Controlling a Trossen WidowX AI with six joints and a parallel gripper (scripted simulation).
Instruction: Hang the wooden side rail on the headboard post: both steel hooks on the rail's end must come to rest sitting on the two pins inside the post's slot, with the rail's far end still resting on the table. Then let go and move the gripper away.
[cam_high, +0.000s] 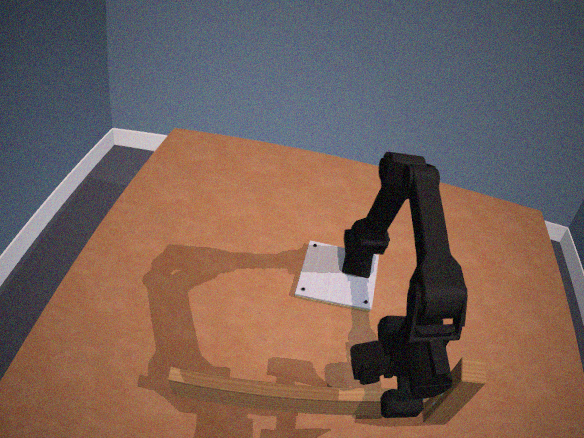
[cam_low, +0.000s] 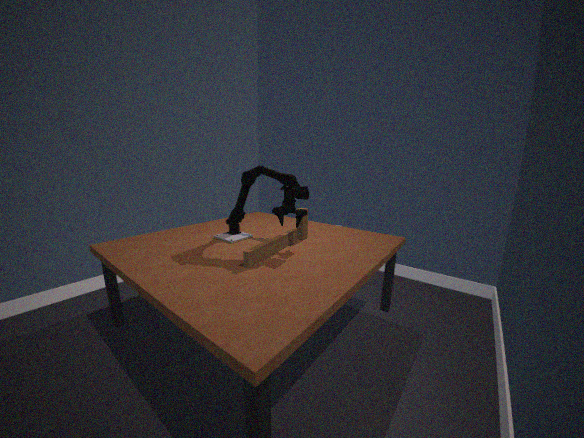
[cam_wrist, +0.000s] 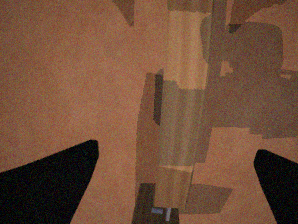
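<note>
Now: gripper tip 1 cm past the wooden headboard post, 13 cm to the right of it and 1 cm above it.
</note>
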